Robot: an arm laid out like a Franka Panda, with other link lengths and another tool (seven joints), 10 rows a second.
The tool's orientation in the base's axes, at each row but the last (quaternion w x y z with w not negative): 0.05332 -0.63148 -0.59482 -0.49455; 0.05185 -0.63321 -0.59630 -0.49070; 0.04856 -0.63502 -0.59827 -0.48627; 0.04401 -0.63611 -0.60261 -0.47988
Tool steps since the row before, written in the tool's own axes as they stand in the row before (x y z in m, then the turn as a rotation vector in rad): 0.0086 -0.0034 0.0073 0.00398 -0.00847 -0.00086; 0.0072 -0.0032 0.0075 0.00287 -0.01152 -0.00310; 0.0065 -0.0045 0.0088 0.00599 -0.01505 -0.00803; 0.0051 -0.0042 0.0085 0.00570 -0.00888 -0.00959
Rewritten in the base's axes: -0.0003 0.0118 0.0005 -0.00808 0.00464 -0.00124; 0.0002 0.0109 -0.0006 -0.01157 0.00327 -0.00243; 0.0001 0.0116 -0.0025 -0.01777 0.00331 0.00041; 0.0004 0.0102 -0.0034 -0.01359 0.00044 0.00428
